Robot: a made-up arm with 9 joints. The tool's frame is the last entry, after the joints. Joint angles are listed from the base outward. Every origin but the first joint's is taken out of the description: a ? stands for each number. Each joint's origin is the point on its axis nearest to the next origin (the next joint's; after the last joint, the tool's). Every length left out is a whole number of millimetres.
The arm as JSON. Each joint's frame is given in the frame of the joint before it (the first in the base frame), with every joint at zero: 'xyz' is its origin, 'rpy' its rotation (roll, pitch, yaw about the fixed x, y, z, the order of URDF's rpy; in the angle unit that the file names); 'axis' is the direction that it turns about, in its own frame. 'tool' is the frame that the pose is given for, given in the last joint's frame.
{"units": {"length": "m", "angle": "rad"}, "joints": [
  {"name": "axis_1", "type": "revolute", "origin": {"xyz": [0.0, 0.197, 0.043], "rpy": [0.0, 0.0, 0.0]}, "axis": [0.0, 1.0, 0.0]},
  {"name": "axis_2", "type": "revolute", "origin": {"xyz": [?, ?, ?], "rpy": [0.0, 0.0, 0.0]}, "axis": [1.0, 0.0, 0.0]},
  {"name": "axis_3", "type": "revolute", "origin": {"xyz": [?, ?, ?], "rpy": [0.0, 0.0, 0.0]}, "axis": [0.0, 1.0, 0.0]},
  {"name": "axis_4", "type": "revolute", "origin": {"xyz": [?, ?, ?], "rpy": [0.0, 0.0, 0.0]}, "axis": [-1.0, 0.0, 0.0]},
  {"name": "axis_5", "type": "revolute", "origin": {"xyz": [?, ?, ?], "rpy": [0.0, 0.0, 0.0]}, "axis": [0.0, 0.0, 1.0]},
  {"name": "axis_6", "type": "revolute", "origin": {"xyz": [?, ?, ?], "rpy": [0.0, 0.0, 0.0]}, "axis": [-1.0, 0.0, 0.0]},
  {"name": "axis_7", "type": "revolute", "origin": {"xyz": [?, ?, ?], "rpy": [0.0, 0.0, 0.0]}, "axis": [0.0, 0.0, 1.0]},
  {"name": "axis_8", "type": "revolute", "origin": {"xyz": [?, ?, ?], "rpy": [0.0, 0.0, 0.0]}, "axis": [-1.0, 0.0, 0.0]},
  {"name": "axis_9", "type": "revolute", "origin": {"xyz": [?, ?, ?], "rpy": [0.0, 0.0, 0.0]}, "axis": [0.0, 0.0, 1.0]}
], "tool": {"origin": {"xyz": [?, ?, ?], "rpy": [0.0, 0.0, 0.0]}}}
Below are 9 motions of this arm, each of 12 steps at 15 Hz.
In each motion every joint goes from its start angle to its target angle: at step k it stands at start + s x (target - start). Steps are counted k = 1, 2, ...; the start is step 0. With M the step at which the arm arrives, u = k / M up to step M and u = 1 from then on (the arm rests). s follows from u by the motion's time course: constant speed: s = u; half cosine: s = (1 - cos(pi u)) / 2; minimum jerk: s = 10 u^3 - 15 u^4 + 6 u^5.
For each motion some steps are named. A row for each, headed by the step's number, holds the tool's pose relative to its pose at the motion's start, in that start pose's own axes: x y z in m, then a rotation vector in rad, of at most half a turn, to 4 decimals.
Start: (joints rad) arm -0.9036 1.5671 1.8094 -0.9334 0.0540 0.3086 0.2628 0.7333 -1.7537
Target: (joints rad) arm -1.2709 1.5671 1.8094 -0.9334 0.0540 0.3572 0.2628 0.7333 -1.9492
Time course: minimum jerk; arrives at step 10
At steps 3, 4, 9, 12:
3: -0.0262 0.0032 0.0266 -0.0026 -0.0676 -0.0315
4: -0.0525 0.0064 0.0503 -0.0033 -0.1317 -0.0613
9: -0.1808 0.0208 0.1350 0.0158 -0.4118 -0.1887
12: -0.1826 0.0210 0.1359 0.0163 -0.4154 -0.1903

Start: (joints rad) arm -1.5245 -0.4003 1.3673 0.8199 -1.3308 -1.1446 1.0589 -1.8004 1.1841
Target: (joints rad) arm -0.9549 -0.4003 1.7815 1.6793 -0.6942 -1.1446 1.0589 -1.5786 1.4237
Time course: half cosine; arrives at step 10
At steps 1, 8, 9, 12:
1: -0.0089 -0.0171 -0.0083 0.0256 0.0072 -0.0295
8: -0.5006 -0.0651 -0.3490 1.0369 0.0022 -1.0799
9: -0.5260 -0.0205 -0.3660 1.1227 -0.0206 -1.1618
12: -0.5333 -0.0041 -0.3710 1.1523 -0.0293 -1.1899

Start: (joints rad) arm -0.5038 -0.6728 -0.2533 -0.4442 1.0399 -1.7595 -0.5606 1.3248 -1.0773
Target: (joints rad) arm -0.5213 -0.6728 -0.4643 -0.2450 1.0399 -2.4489 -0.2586 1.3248 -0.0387
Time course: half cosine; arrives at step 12
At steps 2, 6, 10, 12:
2: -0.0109 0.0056 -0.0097 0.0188 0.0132 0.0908
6: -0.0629 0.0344 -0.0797 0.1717 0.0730 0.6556
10: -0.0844 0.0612 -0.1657 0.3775 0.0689 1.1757
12: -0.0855 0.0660 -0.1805 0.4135 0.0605 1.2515

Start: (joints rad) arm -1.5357 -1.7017 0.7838 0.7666 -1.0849 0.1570 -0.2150 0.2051 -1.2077
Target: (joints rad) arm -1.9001 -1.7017 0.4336 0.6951 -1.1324 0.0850 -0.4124 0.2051 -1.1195
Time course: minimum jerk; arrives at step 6
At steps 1, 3, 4, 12:
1: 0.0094 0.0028 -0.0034 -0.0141 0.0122 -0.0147
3: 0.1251 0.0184 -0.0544 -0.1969 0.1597 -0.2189
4: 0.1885 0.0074 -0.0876 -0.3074 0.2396 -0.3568
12: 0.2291 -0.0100 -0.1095 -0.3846 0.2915 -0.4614

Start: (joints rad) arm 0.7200 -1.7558 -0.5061 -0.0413 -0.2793 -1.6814 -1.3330 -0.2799 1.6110
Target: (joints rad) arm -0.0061 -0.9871 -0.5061 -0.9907 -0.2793 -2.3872 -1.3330 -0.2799 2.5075
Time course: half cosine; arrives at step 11
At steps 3, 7, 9, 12:
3: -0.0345 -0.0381 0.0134 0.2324 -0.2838 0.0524
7: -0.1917 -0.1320 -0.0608 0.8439 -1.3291 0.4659
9: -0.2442 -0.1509 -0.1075 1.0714 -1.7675 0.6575
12: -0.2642 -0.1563 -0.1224 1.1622 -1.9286 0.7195

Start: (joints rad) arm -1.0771 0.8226 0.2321 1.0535 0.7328 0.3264 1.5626 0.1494 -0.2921
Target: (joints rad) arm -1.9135 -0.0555 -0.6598 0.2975 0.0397 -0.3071 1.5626 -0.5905 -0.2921
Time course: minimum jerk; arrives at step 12
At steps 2, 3, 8, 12:
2: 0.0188 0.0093 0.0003 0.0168 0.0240 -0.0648
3: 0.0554 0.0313 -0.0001 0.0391 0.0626 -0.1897
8: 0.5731 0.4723 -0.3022 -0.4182 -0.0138 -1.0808
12: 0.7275 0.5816 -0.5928 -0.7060 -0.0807 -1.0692

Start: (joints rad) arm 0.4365 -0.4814 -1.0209 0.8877 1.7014 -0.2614 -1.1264 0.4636 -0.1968
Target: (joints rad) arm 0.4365 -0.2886 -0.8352 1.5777 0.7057 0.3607 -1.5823 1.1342 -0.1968
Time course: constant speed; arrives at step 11
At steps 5, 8, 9, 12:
5: 0.1719 0.1323 -0.0450 -0.6182 0.1697 -0.6008
8: 0.2499 0.2008 -0.1011 -1.0458 0.2692 -0.9278
9: 0.2699 0.2212 -0.1221 -1.1907 0.2984 -1.0355
12: 0.2998 0.2592 -0.1645 -1.4764 0.3481 -1.2549

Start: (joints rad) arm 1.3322 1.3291 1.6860 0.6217 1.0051 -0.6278 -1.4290 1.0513 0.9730
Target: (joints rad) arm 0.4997 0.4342 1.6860 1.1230 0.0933 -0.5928 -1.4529 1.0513 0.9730
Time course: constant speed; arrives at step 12
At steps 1, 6, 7, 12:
1: 0.0486 -0.0031 0.0358 0.1212 0.0787 -0.1200
6: 0.2808 -0.0831 0.1377 0.6830 0.4031 -0.8027
7: 0.3202 -0.1091 0.1448 0.7865 0.4537 -0.9523
12: 0.4620 -0.2667 0.1341 1.2623 0.6328 -1.7415

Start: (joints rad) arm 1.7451 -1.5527 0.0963 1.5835 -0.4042 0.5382 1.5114 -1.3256 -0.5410
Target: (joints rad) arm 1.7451 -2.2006 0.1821 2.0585 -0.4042 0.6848 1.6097 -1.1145 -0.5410
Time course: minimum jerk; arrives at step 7
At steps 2, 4, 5, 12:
2: 0.0853 0.1014 -0.0493 -0.1009 -0.0136 -0.1659
4: 0.4676 0.2850 -0.2421 -0.4370 -0.0175 -0.7243
5: 0.6619 0.2764 -0.3320 -0.5860 0.0029 -0.9801
12: 0.7839 0.2393 -0.3867 -0.6800 0.0237 -1.1461

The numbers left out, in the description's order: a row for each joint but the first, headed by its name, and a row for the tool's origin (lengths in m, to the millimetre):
axis_2: -0.22 0.0 0.082
axis_3: 0.0 -0.083 -0.004
axis_4: -0.154 0.0 0.084
axis_5: 0.0 0.116 0.571
axis_6: 0.132 0.062 0.0
axis_7: 0.0 -0.056 0.152
axis_8: 0.101 -0.101 0.0
axis_9: 0.0 0.057 0.108
tool: -0.063 0.038 0.0

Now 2 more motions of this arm.
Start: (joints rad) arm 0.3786 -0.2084 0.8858 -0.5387 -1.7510 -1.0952 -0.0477 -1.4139 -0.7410
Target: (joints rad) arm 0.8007 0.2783 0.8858 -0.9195 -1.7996 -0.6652 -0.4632 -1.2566 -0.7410
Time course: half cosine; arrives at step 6
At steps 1, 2, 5, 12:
1: 0.0085 0.0109 -0.0405 -0.0289 -0.0961 -0.0260
2: 0.0437 0.0333 -0.1531 -0.1082 -0.3636 -0.0880
5: 0.3458 0.0193 -0.5139 -0.3949 -1.4091 -0.2222
12: 0.3887 0.0108 -0.5360 -0.4212 -1.5144 -0.2288

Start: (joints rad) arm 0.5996 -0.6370 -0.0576 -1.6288 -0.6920 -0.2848 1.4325 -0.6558 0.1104
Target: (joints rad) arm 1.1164 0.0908 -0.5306 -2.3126 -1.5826 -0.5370 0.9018 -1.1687 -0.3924
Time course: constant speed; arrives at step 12
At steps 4, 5, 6, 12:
4: -0.3576 -0.2209 0.1653 0.5066 -0.6281 -0.3880
5: -0.4536 -0.2744 0.1617 0.6551 -0.7716 -0.4782
6: -0.5474 -0.3238 0.1406 0.8115 -0.9090 -0.5630
12: -0.9528 -0.4940 -0.2546 1.8933 -1.5703 -0.8928

